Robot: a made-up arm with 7 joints.
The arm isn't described. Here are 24 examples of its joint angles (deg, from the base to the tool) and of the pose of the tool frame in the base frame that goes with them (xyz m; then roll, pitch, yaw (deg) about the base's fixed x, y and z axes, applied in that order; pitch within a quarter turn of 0, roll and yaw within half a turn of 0).
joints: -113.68 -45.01 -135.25 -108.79 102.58 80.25 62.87
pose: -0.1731 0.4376 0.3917 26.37 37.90 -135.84
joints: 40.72 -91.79 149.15 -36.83 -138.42 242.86 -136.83
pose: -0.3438 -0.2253 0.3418 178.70 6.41 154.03
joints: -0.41 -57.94 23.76 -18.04 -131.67 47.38 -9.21
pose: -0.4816 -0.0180 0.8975 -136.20 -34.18 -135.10
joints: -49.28 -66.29 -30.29 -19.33 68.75 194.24 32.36
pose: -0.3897 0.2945 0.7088 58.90 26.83 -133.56
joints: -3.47 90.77 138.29 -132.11 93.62 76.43 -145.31
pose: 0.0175 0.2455 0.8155 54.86 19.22 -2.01
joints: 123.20 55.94 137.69 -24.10 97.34 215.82 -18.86
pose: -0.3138 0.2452 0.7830 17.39 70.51 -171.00
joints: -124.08 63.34 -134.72 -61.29 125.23 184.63 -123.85
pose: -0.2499 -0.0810 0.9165 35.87 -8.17 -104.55
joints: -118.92 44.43 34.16 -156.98 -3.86 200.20 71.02
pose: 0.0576 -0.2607 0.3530 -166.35 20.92 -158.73
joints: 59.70 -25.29 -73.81 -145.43 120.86 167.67 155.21
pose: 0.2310 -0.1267 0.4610 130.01 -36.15 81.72
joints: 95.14 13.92 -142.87 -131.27 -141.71 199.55 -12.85
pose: 0.2107 -0.1325 0.5755 158.59 39.11 108.20
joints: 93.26 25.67 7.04 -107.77 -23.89 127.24 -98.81
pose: -0.1089 0.4947 0.5051 -170.21 12.89 -144.79
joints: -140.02 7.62 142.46 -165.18 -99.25 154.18 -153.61
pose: 0.1954 0.1057 0.4259 -149.64 -10.57 -113.11
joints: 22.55 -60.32 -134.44 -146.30 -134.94 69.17 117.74
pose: 0.0194 -0.2427 0.2442 113.51 -41.96 -96.49
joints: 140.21 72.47 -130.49 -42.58 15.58 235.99 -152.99
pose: -0.2729 0.3262 0.7250 -71.21 -8.58 66.00
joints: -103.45 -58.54 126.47 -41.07 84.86 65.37 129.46
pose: 0.3183 0.5192 0.6332 138.76 20.30 -81.90
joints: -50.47 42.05 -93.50 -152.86 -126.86 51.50 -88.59
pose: -0.3086 -0.1214 0.4940 -1.84 -5.75 82.26
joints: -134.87 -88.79 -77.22 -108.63 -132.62 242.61 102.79
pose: -0.0515 0.3071 0.6002 -22.48 -43.00 69.11
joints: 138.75 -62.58 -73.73 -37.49 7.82 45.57 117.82
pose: 0.4934 -0.0728 0.8214 171.25 70.02 -56.81
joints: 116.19 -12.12 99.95 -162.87 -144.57 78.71 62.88
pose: -0.2212 -0.1097 0.3566 56.33 24.37 -102.34
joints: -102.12 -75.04 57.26 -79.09 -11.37 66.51 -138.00
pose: 0.4080 0.1658 0.8221 -128.92 69.89 113.81
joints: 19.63 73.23 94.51 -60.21 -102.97 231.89 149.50
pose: 0.2468 0.3181 0.6876 -34.06 6.53 38.07
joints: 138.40 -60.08 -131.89 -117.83 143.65 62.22 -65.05
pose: 0.4210 0.0987 0.3249 -13.99 33.71 -36.24
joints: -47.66 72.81 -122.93 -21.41 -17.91 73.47 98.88
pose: 0.2763 -0.4983 0.7754 -57.81 -32.98 54.77
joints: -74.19 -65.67 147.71 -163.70 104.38 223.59 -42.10
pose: 0.1288 0.0848 0.4151 90.67 -19.00 51.43
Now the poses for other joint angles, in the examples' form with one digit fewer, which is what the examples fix.
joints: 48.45 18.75 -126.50 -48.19 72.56 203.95 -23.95
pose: 0.058 -0.081 1.004 -24.8 -14.8 141.1
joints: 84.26 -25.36 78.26 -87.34 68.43 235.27 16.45
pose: -0.256 -0.013 0.837 -48.0 -5.7 20.5
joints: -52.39 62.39 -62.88 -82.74 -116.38 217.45 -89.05
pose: 0.029 -0.407 0.460 -147.7 6.7 144.6
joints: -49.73 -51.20 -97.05 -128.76 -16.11 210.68 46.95
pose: -0.359 -0.108 0.600 -94.7 -4.3 138.4
